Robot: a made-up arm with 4 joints.
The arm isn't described. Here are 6 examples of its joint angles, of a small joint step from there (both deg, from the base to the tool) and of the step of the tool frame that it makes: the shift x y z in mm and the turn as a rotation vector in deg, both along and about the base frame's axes.
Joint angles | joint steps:
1: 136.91 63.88 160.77 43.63 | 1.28 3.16 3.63 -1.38
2: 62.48 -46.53 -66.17 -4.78 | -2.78 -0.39 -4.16 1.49
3: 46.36 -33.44 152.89 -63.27 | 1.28 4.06 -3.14 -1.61
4: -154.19 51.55 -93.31 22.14 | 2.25 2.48 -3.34 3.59
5: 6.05 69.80 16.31 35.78 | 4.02 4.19 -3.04 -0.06
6: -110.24 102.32 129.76 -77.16 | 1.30 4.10 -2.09 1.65
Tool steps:
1: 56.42 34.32 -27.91 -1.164 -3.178 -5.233
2: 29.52 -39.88 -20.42 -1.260 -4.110 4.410
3: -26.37 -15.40 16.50 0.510 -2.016 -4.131
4: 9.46 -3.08 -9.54 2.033 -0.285 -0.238
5: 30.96 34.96 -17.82 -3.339 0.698 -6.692
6: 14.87 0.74 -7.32 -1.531 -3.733 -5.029
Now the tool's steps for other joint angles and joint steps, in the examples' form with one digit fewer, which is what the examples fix.
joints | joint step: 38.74 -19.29 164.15 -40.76 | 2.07 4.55 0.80 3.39
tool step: -2.1 -47.2 -39.2 -2.16 3.88 -7.69
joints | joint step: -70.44 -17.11 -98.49 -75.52 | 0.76 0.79 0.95 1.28
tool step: 1.3 -18.1 -8.8 -1.28 -0.38 -0.23
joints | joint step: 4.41 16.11 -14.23 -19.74 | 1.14 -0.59 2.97 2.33
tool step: -3.4 -0.1 40.0 3.29 1.98 -0.30
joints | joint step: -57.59 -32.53 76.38 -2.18 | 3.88 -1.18 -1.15 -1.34
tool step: -15.3 -41.9 -3.7 1.69 -0.75 -1.70
